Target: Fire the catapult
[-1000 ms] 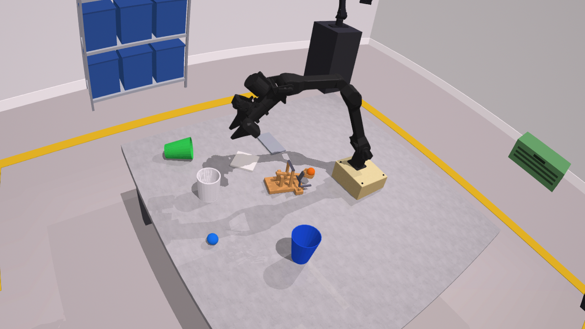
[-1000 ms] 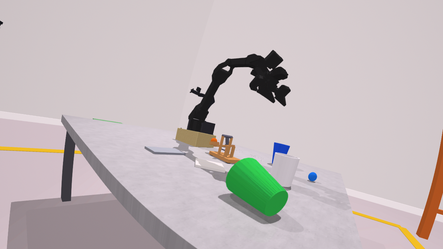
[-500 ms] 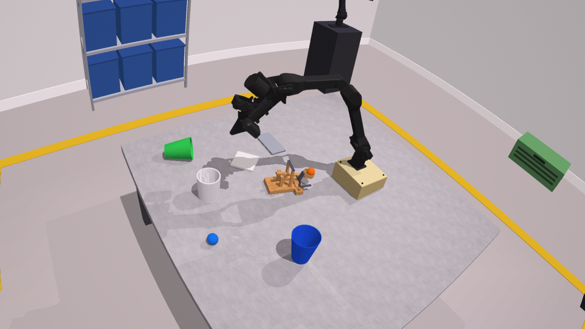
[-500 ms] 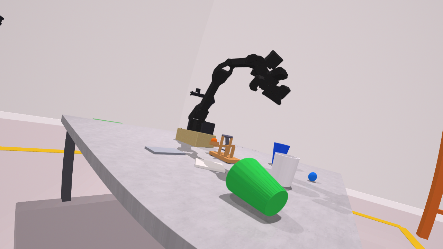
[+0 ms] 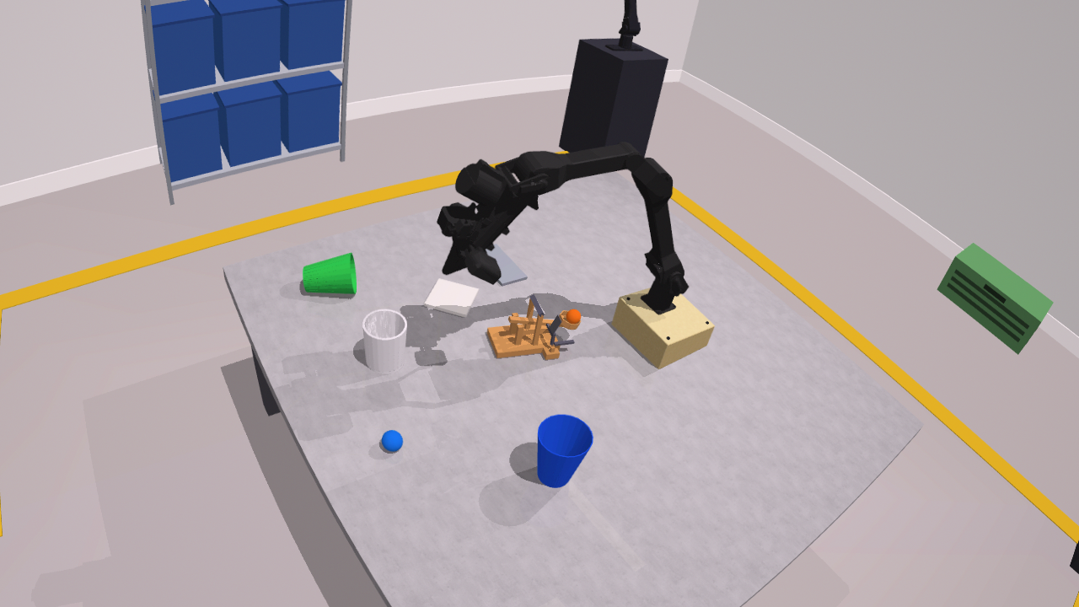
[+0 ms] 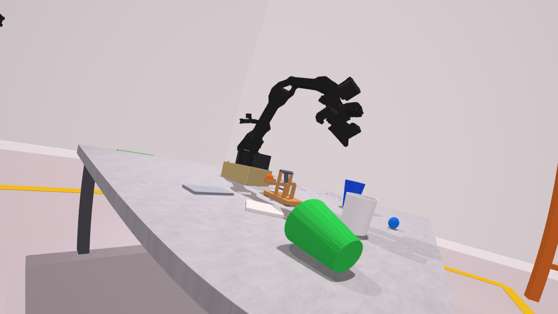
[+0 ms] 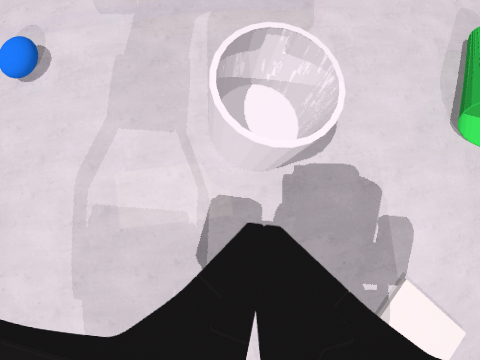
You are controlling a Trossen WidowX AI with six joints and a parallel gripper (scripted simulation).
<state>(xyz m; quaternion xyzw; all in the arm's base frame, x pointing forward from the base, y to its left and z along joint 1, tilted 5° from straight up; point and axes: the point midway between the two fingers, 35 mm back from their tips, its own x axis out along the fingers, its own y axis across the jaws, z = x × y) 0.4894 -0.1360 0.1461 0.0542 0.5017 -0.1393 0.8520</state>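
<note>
The orange ball lies 300 mm behind my gripper tip, 170 mm below it and 70 mm to the left of it. Round my gripper tip: wooden catapult: 230 mm behind, 180 mm below, 70 mm to the left; then white slab: 230 mm below, 160 mm to the right, 140 mm behind; then white mug: 200 mm below, 100 mm ahead, 50 mm to the right.
</note>
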